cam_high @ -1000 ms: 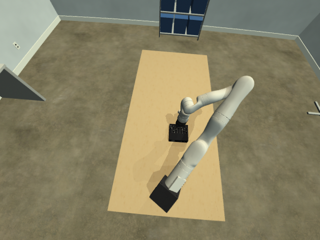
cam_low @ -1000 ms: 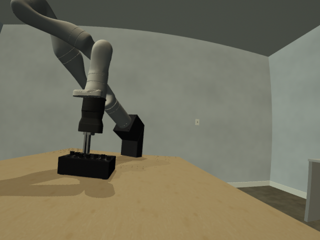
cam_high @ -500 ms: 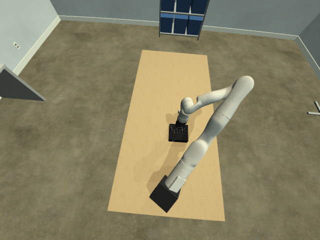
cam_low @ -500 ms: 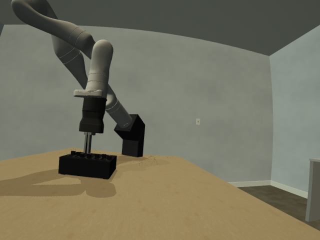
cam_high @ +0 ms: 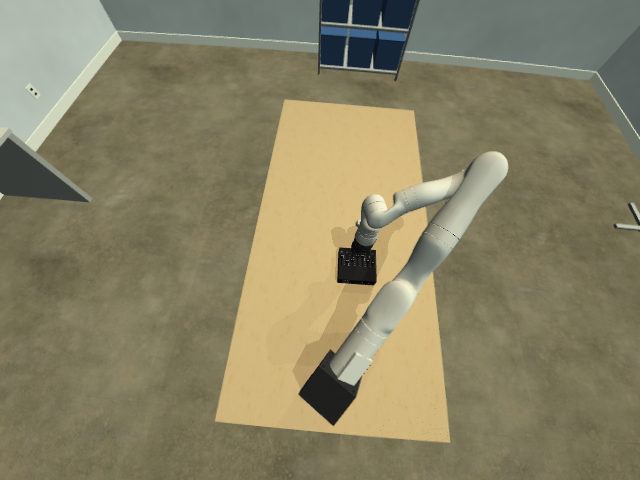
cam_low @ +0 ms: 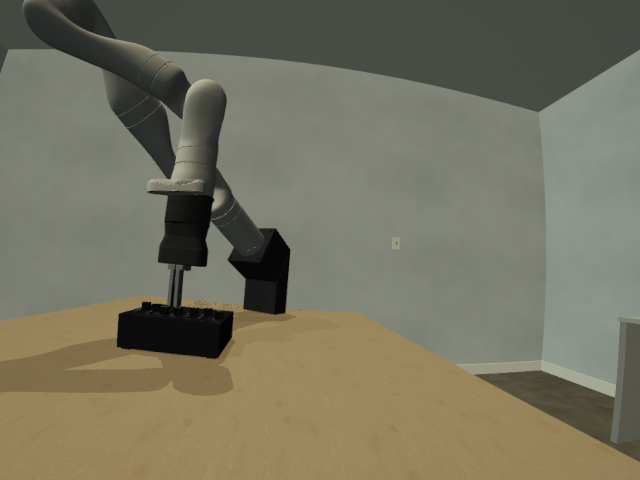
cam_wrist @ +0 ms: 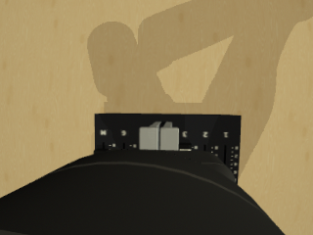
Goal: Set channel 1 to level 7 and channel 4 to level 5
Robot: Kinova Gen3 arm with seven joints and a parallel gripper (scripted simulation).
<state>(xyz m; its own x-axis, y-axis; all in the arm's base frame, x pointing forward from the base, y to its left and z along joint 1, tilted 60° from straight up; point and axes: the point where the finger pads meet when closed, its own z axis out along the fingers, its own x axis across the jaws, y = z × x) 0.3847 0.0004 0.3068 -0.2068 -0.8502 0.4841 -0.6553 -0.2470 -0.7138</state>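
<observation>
Now: the channel 4 fader cap 2 cm behind my hand, 1 cm to the left of it and 3 cm below it. Also, from my hand: channel 1 fader cap (7 cm behind, 5 cm to the right, 3 cm below).
</observation>
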